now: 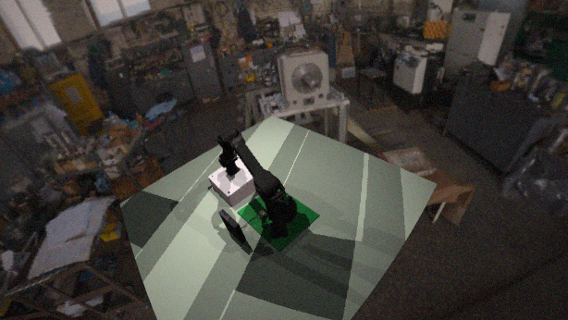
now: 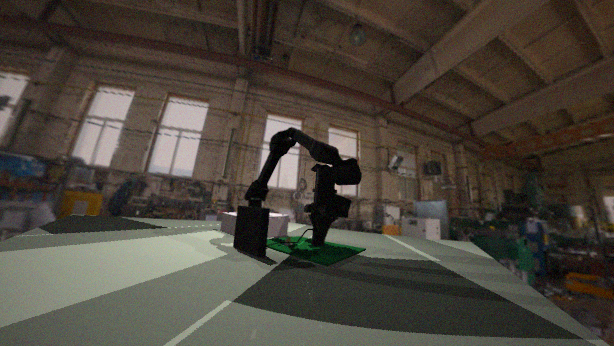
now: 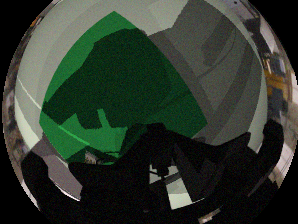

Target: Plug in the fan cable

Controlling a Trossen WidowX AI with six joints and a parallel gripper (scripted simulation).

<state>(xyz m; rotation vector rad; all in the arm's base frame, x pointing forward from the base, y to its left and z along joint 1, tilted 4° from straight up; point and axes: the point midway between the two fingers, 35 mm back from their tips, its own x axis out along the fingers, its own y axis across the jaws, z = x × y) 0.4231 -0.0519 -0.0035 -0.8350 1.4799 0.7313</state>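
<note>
Now: gripper tip 90 mm past the green board, 60 mm to the right of it and 50 mm above it. Also, from my gripper tip: dark plug: 10 mm to the right, 10 mm above; black fan: 140 mm behind, 130 mm to the right, 20 mm above.
</note>
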